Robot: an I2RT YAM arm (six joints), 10 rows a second.
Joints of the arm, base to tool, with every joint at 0 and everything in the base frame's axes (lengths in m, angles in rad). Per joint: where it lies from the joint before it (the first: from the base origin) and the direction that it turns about. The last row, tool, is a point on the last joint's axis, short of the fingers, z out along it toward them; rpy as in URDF.
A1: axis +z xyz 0 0 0.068
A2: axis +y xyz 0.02 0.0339 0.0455
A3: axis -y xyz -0.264 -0.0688 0
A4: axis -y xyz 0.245 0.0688 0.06
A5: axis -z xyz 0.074 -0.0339 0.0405
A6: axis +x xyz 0.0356 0 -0.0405
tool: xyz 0 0 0 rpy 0 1.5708 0
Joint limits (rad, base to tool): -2.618..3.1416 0..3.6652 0..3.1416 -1.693..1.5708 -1.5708..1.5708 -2.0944..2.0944
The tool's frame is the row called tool.
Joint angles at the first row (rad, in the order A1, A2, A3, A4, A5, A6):
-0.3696, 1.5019, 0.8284, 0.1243, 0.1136, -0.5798
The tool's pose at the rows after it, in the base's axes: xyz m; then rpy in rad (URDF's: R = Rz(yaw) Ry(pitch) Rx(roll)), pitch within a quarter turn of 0, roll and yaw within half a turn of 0:
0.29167 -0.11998 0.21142 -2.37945 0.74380 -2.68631
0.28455 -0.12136 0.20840 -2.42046 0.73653 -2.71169
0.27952 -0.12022 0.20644 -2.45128 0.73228 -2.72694
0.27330 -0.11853 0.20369 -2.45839 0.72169 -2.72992
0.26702 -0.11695 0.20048 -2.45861 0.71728 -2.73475
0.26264 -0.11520 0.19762 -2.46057 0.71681 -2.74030
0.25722 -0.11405 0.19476 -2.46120 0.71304 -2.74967
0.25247 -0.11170 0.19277 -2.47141 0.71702 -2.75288
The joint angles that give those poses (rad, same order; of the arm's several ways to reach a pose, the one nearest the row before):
-0.3788, 1.4728, 0.7977, 0.1105, 0.1013, -0.5798
-0.3941, 1.4558, 0.7809, 0.0829, 0.0783, -0.5768
-0.3988, 1.4404, 0.7670, 0.0614, 0.0629, -0.5722
-0.4019, 1.4205, 0.7425, 0.0552, 0.0613, -0.5783
-0.4050, 1.4006, 0.7134, 0.0614, 0.0644, -0.5798
-0.4050, 1.3867, 0.6903, 0.0690, 0.0675, -0.5768
-0.4080, 1.3700, 0.6658, 0.0736, 0.0736, -0.5753
-0.4080, 1.3515, 0.6443, 0.0736, 0.0660, -0.5707

